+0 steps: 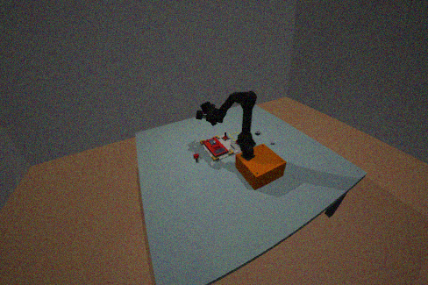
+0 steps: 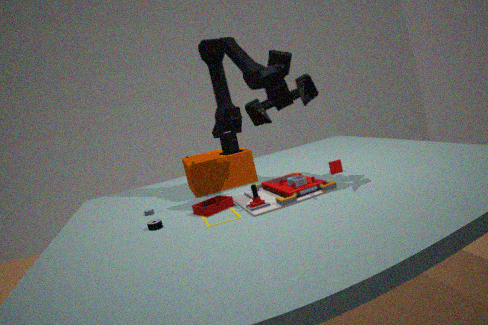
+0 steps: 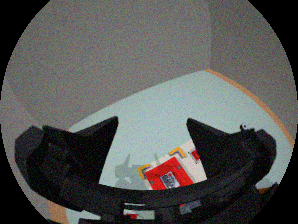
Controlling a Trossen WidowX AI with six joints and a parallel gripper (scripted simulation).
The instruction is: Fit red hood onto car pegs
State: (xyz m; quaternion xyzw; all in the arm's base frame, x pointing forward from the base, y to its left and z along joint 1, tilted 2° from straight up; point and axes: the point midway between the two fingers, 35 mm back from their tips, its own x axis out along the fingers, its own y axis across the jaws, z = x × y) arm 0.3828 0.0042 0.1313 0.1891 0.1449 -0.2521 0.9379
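The red hood lies 190 mm behind my gripper tip, 170 mm to the right of it and 210 mm below it.
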